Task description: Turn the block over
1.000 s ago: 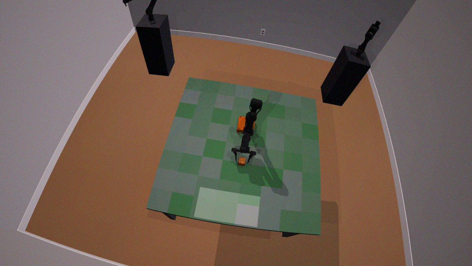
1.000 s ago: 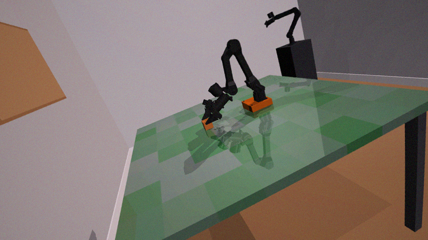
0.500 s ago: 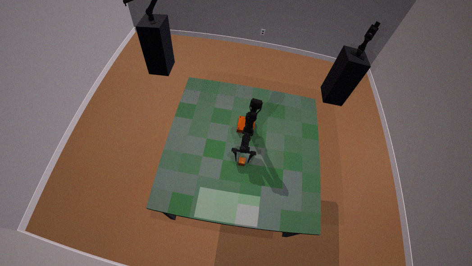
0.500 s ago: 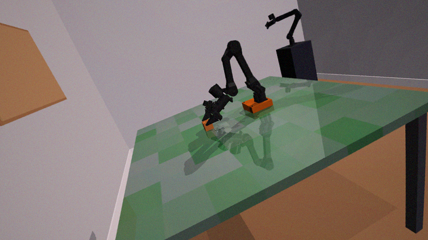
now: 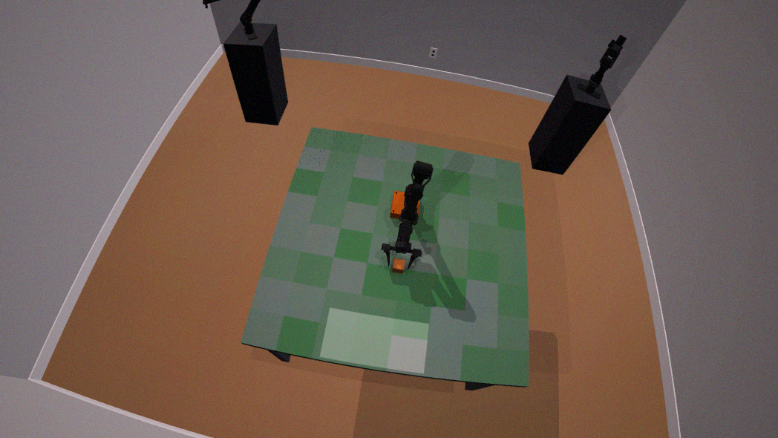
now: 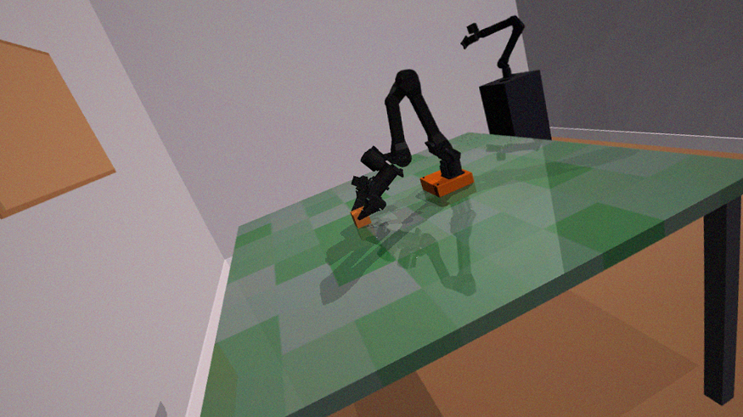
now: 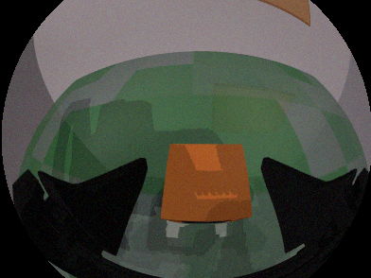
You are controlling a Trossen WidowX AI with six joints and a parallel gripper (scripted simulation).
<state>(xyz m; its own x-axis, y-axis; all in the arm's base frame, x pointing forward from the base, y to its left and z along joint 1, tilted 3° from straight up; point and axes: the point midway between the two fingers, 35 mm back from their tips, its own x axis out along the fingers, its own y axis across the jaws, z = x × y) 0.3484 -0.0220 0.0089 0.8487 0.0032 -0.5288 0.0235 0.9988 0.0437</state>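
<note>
Right now the orange block is 30 mm behind my gripper tip and 10 mm below it.
</note>
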